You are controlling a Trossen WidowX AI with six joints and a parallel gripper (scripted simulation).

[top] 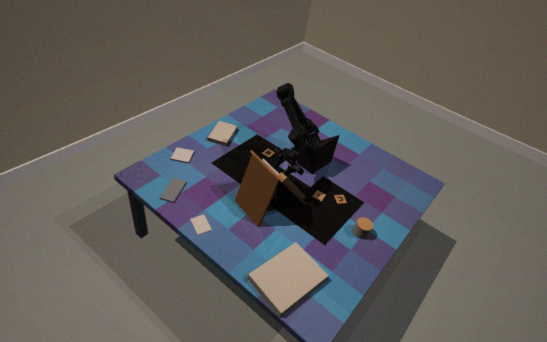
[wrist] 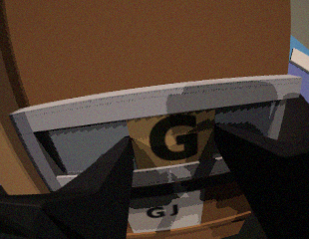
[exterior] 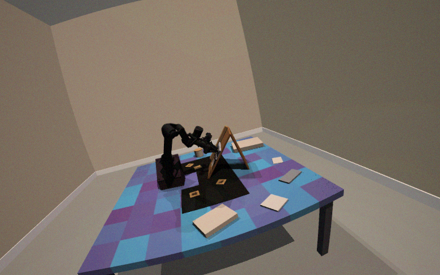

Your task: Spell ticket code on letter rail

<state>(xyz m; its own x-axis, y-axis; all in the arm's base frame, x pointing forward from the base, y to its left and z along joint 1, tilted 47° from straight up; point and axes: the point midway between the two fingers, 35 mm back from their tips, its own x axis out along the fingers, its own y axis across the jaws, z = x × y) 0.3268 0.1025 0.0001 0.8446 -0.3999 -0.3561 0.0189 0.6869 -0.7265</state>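
My gripper tip is 5 cm past the ticket, 1 cm to the right of it and 8 cm above it. The rest, counted from my gripper tip: large cream slab (26 cm ahead, 41 cm to the left, 14 cm below); then tan letter tile (right at my gripper tip); then black mat (16 cm behind, 3 cm to the right, 16 cm below).
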